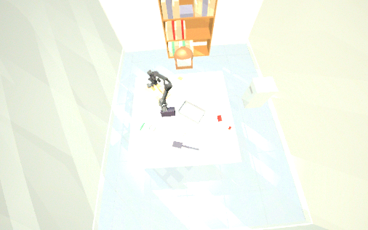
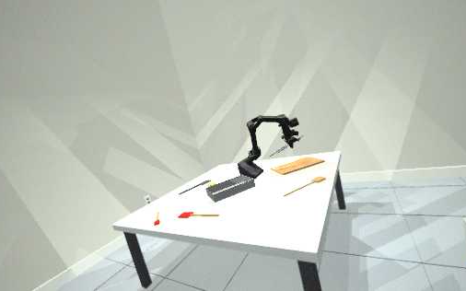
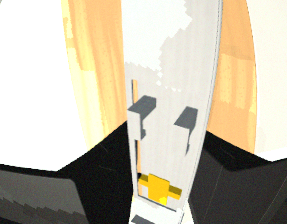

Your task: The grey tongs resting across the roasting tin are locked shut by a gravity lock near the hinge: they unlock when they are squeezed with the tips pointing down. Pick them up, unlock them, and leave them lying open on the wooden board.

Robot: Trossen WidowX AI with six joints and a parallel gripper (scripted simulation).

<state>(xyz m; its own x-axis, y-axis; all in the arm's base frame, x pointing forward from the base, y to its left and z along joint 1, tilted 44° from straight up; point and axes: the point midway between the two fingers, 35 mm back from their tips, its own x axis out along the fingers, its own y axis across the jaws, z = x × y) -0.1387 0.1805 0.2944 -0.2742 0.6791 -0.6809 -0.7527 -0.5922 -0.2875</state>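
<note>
Right now the wooden board is 14 cm below my gripper tip and 1 cm to the left of it. Round my gripper tip: dark thin tool: 75 cm to the right, 39 cm ahead, 15 cm below; then grey roasting tin: 49 cm ahead, 32 cm to the right, 12 cm below; then yellow lock piece: 3 cm above, 1 cm to the right, 1 cm ahead.
</note>
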